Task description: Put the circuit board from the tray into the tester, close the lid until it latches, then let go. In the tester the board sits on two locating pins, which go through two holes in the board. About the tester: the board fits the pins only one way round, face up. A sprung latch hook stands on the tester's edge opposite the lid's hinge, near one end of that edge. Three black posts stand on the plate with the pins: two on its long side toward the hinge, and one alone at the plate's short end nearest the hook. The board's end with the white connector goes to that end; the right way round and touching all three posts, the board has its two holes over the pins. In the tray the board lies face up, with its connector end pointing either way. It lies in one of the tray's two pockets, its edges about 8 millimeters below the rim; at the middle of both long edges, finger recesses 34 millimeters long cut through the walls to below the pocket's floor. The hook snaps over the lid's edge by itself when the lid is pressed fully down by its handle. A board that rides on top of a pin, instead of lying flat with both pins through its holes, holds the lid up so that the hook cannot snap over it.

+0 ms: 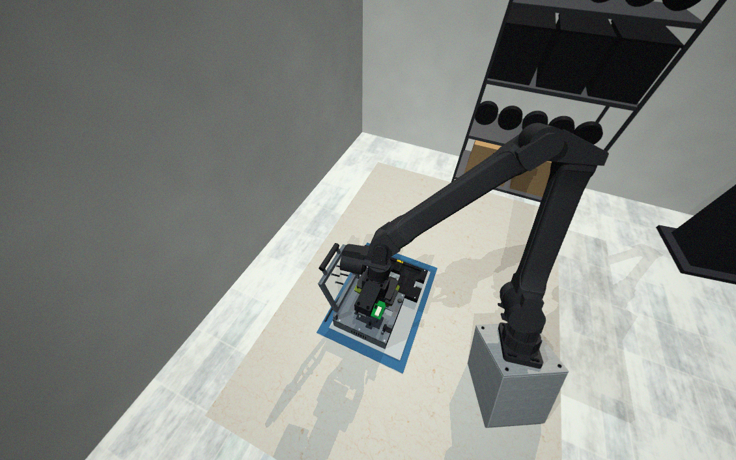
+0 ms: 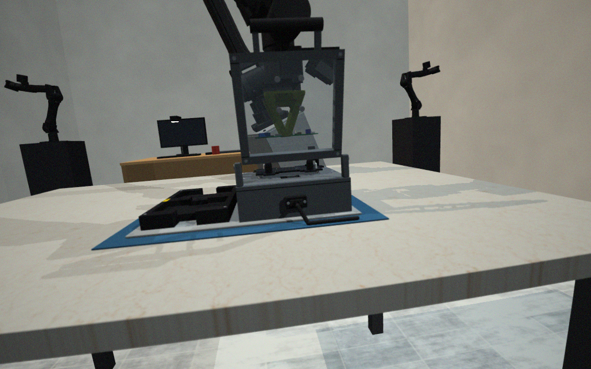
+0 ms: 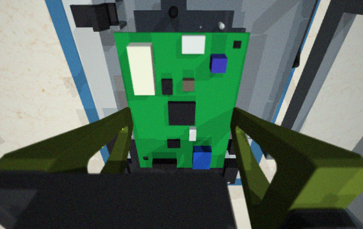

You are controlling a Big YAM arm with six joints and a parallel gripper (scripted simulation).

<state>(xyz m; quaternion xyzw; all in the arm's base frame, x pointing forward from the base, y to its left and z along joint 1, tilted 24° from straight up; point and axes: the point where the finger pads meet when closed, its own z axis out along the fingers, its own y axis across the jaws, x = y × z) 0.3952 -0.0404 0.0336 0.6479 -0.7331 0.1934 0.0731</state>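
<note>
Right now my hand is right at the green circuit board. Round my hand: latch hook 5 cm behind, 7 cm to the left, 5 cm below; dark plate 1 cm ahead, 7 cm below; clear lid 12 cm ahead, 2 cm to the right, 5 cm above.
</note>
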